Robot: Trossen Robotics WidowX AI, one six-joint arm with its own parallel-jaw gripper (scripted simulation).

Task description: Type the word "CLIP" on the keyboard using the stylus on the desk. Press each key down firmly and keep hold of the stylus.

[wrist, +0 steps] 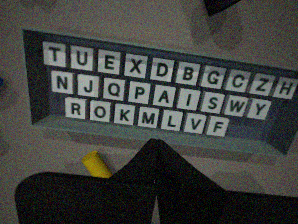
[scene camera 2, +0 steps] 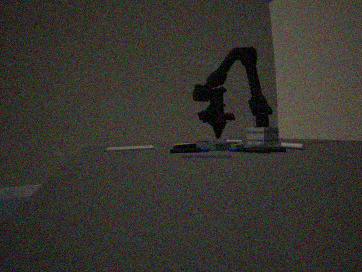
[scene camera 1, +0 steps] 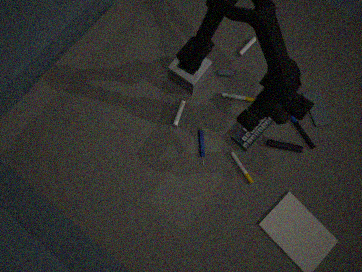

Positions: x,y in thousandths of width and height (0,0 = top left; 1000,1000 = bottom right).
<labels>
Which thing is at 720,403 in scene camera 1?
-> My gripper.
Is my gripper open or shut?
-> Shut.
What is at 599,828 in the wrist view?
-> My gripper.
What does my gripper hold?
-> Nothing.
</labels>
